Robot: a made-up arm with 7 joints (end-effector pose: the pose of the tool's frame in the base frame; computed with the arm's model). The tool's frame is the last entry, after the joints.
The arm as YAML. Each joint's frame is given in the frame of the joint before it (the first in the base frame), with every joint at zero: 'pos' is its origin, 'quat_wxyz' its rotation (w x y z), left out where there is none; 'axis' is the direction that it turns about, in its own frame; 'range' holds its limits. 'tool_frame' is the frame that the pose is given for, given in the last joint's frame.
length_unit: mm
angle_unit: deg
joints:
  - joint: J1
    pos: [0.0, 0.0, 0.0]
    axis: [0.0, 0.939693, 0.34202]
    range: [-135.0, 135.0]
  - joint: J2
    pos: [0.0, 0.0, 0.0]
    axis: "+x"
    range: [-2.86, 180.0]
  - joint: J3
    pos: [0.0, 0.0, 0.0]
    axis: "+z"
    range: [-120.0, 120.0]
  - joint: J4
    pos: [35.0, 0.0, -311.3]
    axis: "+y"
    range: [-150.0, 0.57]
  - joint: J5
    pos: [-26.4, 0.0, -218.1]
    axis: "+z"
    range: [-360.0, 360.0]
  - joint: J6
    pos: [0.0, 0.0, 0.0]
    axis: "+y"
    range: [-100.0, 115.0]
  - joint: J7
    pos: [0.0, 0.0, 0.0]
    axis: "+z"
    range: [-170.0, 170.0]
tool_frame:
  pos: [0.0, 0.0, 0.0]
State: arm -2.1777 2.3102 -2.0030 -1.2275 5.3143 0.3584 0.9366
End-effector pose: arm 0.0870 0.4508 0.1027 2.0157 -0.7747 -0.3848
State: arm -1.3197 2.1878 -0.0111 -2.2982 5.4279 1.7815 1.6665
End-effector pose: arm 0.0081 0.0938 0.2686 -0.4489 2.2113 -0.5109
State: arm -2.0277 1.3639 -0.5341 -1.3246 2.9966 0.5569 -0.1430
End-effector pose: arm 0.1867 0.1406 0.3939 -1.8413 -1.4453 -0.7988
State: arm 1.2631 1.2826 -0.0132 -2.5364 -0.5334 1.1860 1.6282
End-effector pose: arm -0.0304 0.1778 -0.1474 0.5999 -0.7614 0.3572
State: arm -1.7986 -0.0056 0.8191 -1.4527 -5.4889 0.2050 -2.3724
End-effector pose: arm 0.3549 -0.0463 0.2561 1.4701 -2.4157 -0.0068
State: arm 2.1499 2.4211 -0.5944 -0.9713 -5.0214 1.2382 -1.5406
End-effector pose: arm 0.0104 0.4966 -0.0373 -0.7269 2.8620 -0.8495
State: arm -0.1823 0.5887 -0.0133 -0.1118 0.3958 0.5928 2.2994
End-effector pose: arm 0.1261 0.2895 -0.4282 0.4472 -0.4100 2.7096
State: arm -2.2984 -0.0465 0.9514 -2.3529 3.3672 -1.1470 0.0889
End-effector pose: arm 0.0899 0.0005 0.2577 2.7006 -1.4333 0.1509
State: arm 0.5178 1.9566 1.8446 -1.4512 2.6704 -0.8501 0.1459
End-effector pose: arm 0.0665 0.2468 0.3585 1.4823 2.2512 -0.4057
